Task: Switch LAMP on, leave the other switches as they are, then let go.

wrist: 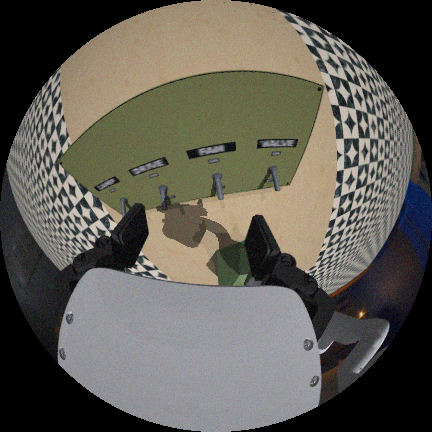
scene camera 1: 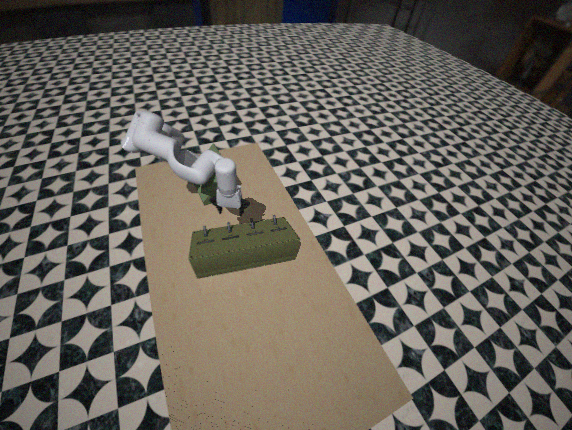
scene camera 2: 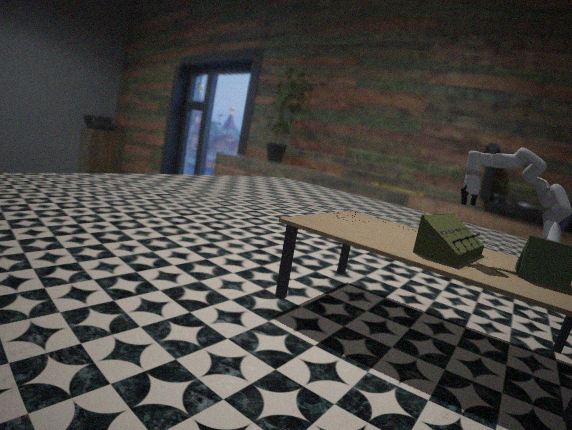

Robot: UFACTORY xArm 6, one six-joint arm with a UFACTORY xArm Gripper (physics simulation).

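Where they show: gripper, fingertip midpoint: (wrist: 196, 223) (scene camera 1: 231, 212) (scene camera 2: 468, 204); arm's base, origin of the base link: (scene camera 2: 550, 254).
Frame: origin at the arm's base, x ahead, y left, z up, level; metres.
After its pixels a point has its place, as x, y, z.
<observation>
An olive-green switch box (scene camera 1: 245, 257) {0.635, -0.104, -0.019} (scene camera 2: 434, 241) {0.624, 0.174, -0.052} (wrist: 225, 110) {0.555, -0.163, 0.026} carries a row of four grey levers. In the wrist view the label plates look like DRIVE (wrist: 149, 166) {0.545, -0.005, -0.008}, FAN (wrist: 211, 150) {0.506, -0.114, -0.008} and VALVE (wrist: 277, 143) {0.467, -0.226, -0.008}; the leftmost, short label (wrist: 107, 183) {0.585, 0.106, -0.008} is too blurred to read surely, perhaps LAMP. Its lever (wrist: 124, 206) {0.514, 0.132, -0.028} (scene camera 1: 274, 219) {0.515, 0.135, -0.022} stands at that end, partly near the left finger in the wrist view. All four levers lean toward the arm's side. My gripper (scene camera 1: 231, 212) {0.488, -0.087, 0.145} (scene camera 2: 469, 202) {0.488, -0.087, 0.145} (wrist: 196, 223) {0.488, -0.087, 0.145} is open and empty, above the arm-side edge of the box, touching no lever.
The box stands on a long wooden table (scene camera 1: 260, 340) {0.959, -0.221, -0.140} (scene camera 2: 345, 230) {1.130, 0.044, -0.140}. A green angular block (scene camera 1: 205, 194) {0.112, -0.086, -0.079} (scene camera 2: 545, 262) {0.038, 0.082, -0.033} (wrist: 231, 264) {0.146, 0.017, -0.047} stands at the arm's base, behind the gripper. The gripper's shadow falls beside the box and over one middle lever (scene camera 1: 252, 223) {0.478, 0.024, -0.023}.
</observation>
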